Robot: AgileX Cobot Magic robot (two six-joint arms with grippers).
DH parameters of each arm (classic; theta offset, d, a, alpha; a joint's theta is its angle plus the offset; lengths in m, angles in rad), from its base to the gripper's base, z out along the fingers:
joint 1: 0 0.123 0 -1.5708
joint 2: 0.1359 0 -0.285 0
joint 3: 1.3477 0 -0.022 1.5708
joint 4: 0 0.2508 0 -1.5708
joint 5: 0 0 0.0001 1.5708
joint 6: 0 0.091 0 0
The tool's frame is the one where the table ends.
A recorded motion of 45 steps. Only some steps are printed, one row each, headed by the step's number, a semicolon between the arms.
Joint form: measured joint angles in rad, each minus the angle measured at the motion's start. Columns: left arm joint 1, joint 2, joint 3, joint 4, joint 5, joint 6; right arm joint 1, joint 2, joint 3, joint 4, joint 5, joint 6.
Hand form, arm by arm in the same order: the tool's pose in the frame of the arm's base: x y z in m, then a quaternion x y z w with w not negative. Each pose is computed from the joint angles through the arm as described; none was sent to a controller.
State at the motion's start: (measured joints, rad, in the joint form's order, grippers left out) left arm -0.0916 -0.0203 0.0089 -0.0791 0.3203 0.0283; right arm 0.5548 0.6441 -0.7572 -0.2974 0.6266 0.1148
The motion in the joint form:
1: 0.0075 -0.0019 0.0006 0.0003 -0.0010 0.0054; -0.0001 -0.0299 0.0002 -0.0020 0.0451 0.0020
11: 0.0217 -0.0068 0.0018 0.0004 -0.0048 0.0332; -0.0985 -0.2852 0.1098 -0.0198 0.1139 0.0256
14: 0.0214 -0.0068 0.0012 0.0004 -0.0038 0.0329; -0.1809 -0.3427 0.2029 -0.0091 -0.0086 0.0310
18: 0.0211 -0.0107 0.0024 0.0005 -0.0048 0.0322; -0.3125 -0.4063 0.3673 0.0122 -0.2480 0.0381
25: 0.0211 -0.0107 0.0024 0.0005 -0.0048 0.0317; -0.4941 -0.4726 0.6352 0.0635 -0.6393 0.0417
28: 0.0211 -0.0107 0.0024 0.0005 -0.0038 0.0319; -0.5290 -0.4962 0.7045 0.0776 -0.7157 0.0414
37: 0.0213 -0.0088 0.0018 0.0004 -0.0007 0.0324; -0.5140 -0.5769 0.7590 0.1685 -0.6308 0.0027
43: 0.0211 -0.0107 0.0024 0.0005 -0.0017 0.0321; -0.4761 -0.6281 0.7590 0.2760 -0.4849 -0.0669
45: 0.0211 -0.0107 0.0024 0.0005 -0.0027 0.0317; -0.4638 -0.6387 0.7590 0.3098 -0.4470 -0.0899
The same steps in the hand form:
1: 0.0526 -0.0067 0.1824 0.02448 0.77958 -0.04878 0.62392; 0.1043 0.0449 0.3593 -0.22925 0.80480 0.04130 0.54592
11: 0.0525 -0.0059 0.1826 0.02966 0.77705 -0.03564 0.62773; 0.0608 0.0085 0.3411 -0.16308 0.79758 0.01753 0.58049
14: 0.0525 -0.0059 0.1827 0.02969 0.77717 -0.03584 0.62757; 0.0594 0.0062 0.3254 -0.13551 0.77851 0.01229 0.61270
18: 0.0523 -0.0059 0.1826 0.02952 0.77602 -0.03614 0.62899; 0.0633 0.0059 0.2964 -0.09849 0.74329 0.00368 0.66167
25: 0.0523 -0.0059 0.1826 0.02932 0.77602 -0.03629 0.62898; 0.0689 0.0044 0.2451 -0.04861 0.68748 -0.00503 0.72456
28: 0.0523 -0.0059 0.1825 0.02944 0.77633 -0.03624 0.62859; 0.0680 0.0035 0.2299 -0.03716 0.67763 -0.00699 0.73443
37: 0.0523 -0.0059 0.1824 0.02965 0.77770 -0.03607 0.62689; 0.0621 0.0026 0.2090 -0.01844 0.69891 0.01070 0.71489
43: 0.0522 -0.0059 0.1823 0.02959 0.77699 -0.03620 0.62778; 0.0576 0.0043 0.1988 -0.01800 0.73197 0.03477 0.68021
45: 0.0523 -0.0059 0.1824 0.02940 0.77668 -0.03631 0.62816; 0.0564 0.0053 0.1960 -0.02072 0.74114 0.04377 0.66961

